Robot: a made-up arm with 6 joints. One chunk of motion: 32 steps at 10 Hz.
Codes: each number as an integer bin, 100 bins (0 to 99) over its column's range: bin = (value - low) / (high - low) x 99, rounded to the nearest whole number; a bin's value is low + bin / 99 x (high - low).
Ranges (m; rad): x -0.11..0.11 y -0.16..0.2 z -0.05..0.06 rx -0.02..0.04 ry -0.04..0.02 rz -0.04..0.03
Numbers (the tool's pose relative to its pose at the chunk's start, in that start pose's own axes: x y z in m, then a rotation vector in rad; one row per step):
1: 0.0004 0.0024 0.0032 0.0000 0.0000 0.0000
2: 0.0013 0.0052 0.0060 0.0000 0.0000 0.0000
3: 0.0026 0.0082 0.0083 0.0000 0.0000 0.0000
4: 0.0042 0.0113 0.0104 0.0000 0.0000 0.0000
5: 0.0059 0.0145 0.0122 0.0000 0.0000 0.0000
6: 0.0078 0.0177 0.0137 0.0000 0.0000 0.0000
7: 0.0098 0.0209 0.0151 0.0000 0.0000 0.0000
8: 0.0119 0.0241 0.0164 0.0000 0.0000 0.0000
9: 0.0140 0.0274 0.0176 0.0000 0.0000 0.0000
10: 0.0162 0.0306 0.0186 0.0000 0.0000 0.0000
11: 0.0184 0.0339 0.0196 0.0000 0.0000 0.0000
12: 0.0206 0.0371 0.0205 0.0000 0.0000 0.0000
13: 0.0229 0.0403 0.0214 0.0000 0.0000 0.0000
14: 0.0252 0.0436 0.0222 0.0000 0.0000 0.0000
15: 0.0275 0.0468 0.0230 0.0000 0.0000 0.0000
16: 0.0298 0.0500 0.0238 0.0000 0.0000 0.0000
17: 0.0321 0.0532 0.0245 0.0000 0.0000 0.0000
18: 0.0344 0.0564 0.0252 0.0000 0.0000 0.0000
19: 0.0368 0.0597 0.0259 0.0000 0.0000 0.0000
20: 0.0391 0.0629 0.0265 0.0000 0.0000 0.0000
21: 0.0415 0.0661 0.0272 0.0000 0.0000 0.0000
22: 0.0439 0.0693 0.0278 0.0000 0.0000 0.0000
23: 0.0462 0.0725 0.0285 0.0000 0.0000 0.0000
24: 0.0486 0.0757 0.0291 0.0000 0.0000 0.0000
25: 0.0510 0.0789 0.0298 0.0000 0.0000 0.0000
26: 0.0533 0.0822 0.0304 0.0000 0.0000 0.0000
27: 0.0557 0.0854 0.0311 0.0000 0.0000 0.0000
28: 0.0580 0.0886 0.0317 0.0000 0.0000 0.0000
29: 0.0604 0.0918 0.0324 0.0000 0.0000 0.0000
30: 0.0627 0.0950 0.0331 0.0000 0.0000 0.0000
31: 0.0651 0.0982 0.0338 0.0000 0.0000 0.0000
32: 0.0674 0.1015 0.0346 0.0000 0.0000 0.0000
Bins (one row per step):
1: 50 45 48 33 66 57
2: 50 45 50 33 66 57
3: 51 46 52 33 66 57
4: 51 47 54 33 66 57
5: 52 48 56 33 66 57
6: 53 49 57 33 66 57
7: 54 50 59 33 66 57
8: 55 51 60 33 66 57
9: 56 52 61 33 66 57
10: 57 52 62 33 66 57
11: 58 53 63 33 66 57
12: 59 54 63 33 66 57
13: 60 55 64 33 66 57
14: 61 56 65 33 66 57
15: 62 57 66 33 66 57
16: 63 58 66 33 66 57
17: 64 59 67 33 66 57
18: 65 60 68 33 66 57
19: 66 60 68 33 66 57
20: 67 61 69 33 66 57
21: 68 62 69 33 66 57
22: 69 63 70 33 66 57
23: 70 64 71 33 66 57
24: 71 65 71 33 66 57
25: 72 66 72 33 66 57
26: 73 67 72 33 66 57
27: 75 67 73 33 66 57
28: 76 68 74 33 66 57
29: 77 69 74 33 66 57
30: 78 70 75 33 66 57
31: 79 71 75 33 66 57
32: 80 72 76 33 66 57

